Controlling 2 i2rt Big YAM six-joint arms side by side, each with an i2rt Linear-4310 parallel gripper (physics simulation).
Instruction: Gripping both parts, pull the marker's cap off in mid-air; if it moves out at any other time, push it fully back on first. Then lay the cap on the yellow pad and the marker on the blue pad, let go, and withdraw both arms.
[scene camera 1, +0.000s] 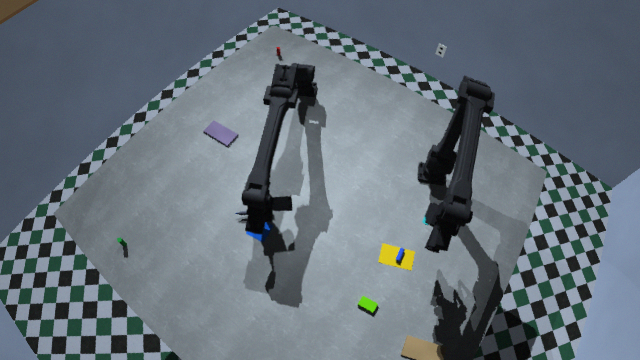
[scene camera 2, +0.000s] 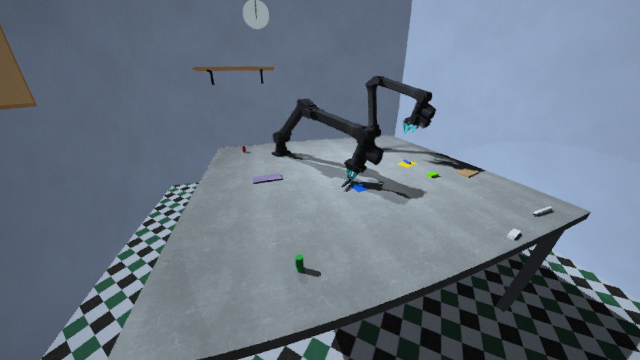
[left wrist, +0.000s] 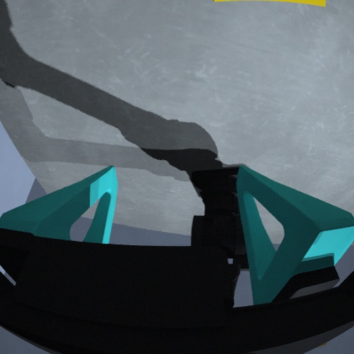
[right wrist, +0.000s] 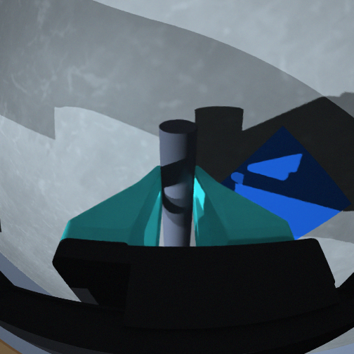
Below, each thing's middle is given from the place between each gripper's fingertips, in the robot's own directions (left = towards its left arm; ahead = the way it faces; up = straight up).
Now: the blue pad (right wrist: 281, 176) 360 mm ahead of my left hand, 500 mm to the right of it and 180 mm below it.
I see the blue pad 6 cm ahead of my right hand, 3 cm to the left of it and 1 cm below it.
